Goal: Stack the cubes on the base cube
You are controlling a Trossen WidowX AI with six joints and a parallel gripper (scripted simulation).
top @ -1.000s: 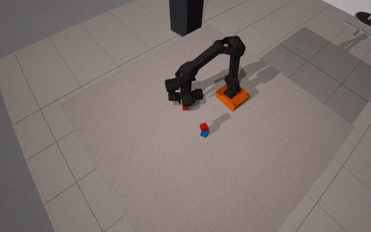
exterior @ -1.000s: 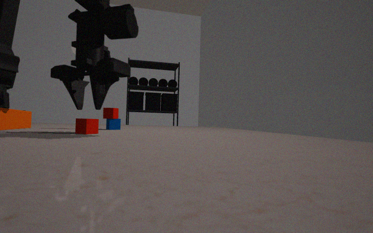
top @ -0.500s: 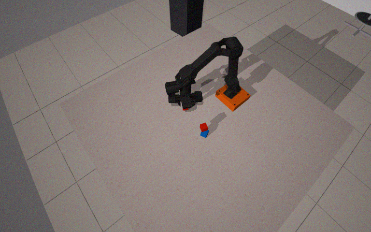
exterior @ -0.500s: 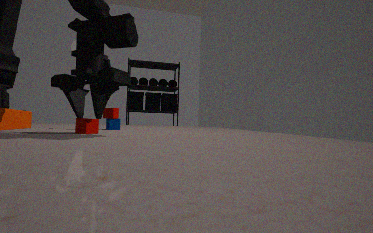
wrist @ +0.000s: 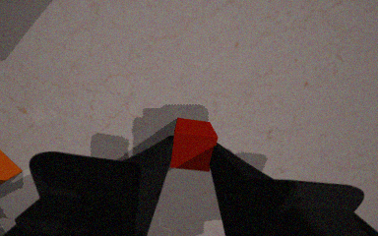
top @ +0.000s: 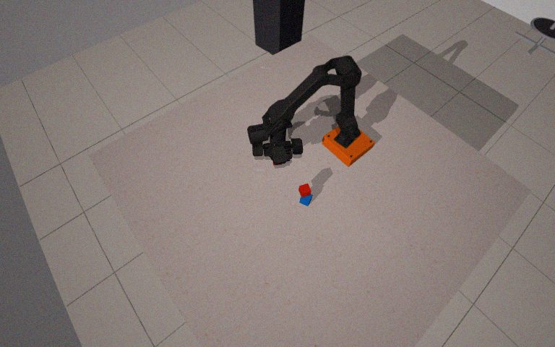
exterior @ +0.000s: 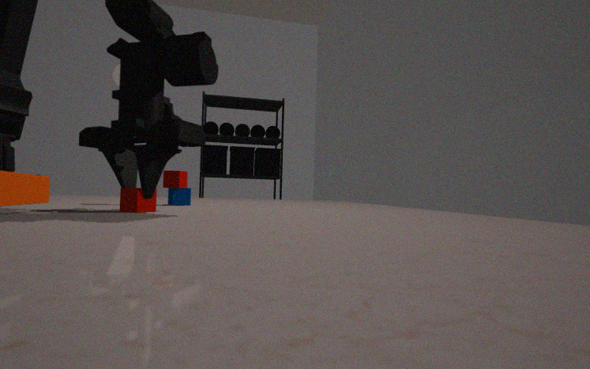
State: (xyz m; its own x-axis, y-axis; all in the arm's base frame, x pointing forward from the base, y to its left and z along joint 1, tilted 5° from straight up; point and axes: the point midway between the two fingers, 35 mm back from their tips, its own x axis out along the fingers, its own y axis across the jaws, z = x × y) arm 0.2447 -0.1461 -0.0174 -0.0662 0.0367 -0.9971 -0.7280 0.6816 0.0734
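My gripper tip is now 50 mm short of the blue cube and 200 mm to the right of it.
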